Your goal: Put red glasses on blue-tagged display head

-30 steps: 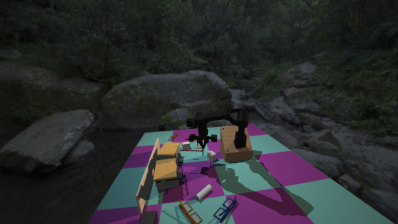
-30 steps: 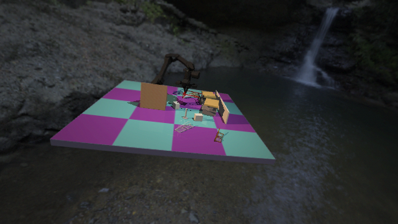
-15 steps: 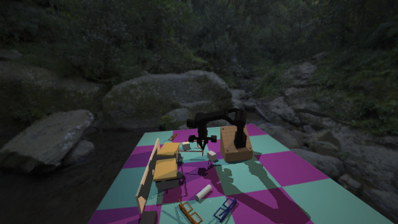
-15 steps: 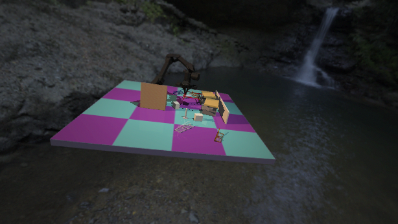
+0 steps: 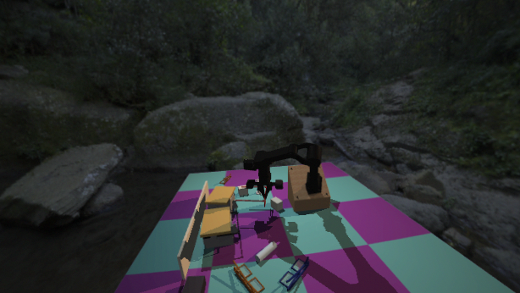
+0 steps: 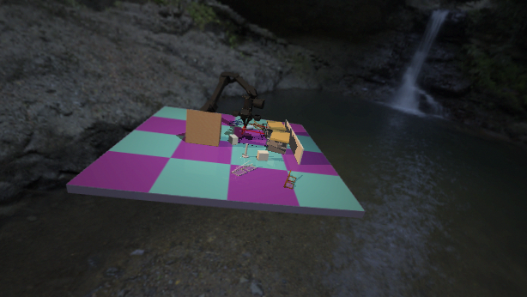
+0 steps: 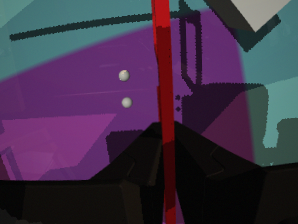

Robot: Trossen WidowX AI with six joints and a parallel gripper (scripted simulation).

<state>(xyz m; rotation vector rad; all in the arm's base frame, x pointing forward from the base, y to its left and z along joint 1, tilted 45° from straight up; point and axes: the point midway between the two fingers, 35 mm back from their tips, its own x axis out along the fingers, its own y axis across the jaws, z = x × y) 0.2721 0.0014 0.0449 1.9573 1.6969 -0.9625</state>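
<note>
The red glasses is 4 cm to the right of my gripper tip, 4 cm ahead of it and 1 cm above it. From my gripper tip the other things lie so: tall pale board: 35 cm ahead, 5 cm below, 2 cm to the left.
</note>
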